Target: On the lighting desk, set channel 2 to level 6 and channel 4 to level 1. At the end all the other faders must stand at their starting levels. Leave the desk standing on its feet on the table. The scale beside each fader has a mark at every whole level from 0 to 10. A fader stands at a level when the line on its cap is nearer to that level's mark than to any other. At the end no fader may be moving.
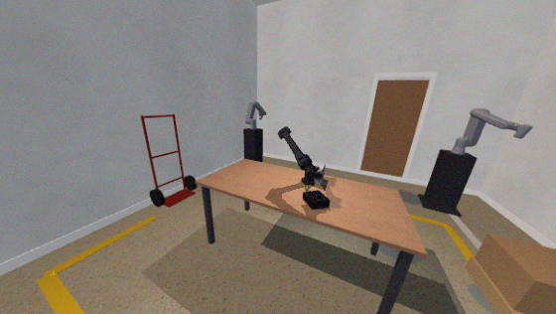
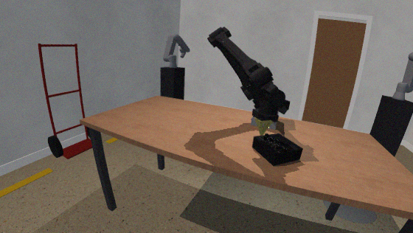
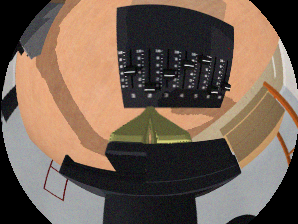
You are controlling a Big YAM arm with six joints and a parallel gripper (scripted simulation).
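Now: the fader cap 1 cm behind my hand, 7 cm to the left of it and 2 cm below it.
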